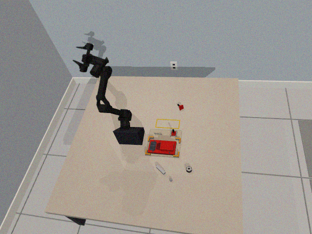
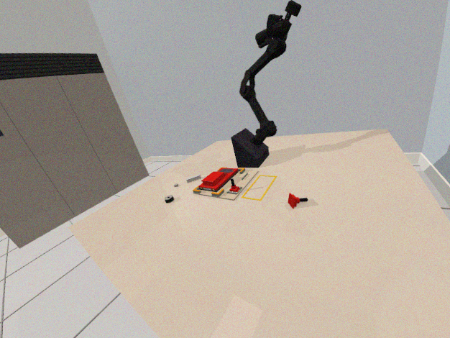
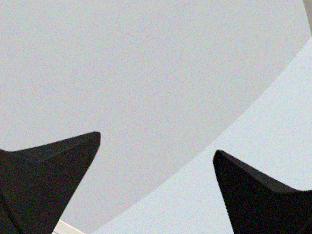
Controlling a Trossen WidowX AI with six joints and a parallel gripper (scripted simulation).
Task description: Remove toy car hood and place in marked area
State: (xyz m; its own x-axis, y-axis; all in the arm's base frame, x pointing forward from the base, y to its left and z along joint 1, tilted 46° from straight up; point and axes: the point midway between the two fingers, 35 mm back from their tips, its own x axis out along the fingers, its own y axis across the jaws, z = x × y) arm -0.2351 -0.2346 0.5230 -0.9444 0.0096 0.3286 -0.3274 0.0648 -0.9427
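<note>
Right now the red hood is 55 cm ahead of my gripper tip, 34 cm to the right of it and 62 cm below it. From my gripper tip the other things lie so: small grey nut (58 cm ahead, 59 cm to the right, 65 cm below); grey bar (51 cm ahead, 52 cm to the right, 65 cm below); wheel (70 cm ahead, 51 cm to the right, 65 cm below).
</note>
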